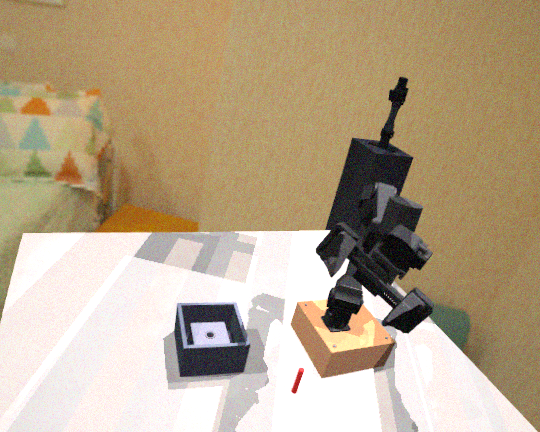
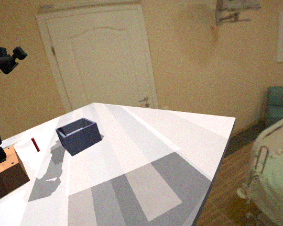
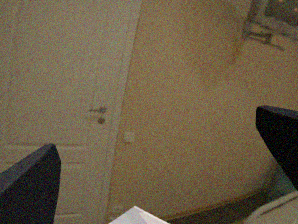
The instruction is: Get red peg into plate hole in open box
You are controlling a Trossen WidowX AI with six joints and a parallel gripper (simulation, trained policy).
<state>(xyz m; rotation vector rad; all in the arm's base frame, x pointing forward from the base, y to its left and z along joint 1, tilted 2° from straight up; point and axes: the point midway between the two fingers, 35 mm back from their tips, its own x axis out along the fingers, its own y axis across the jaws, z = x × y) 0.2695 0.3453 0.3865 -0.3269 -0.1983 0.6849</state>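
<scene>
Right now the red peg is 46 cm below my gripper tip, 23 cm to the right of it and 13 cm behind it. The rest, counted from my gripper tip: dark box 47 cm below, 40 cm to the right, 5 cm ahead; light grey plate 45 cm below, 40 cm to the right, 5 cm ahead.
</scene>
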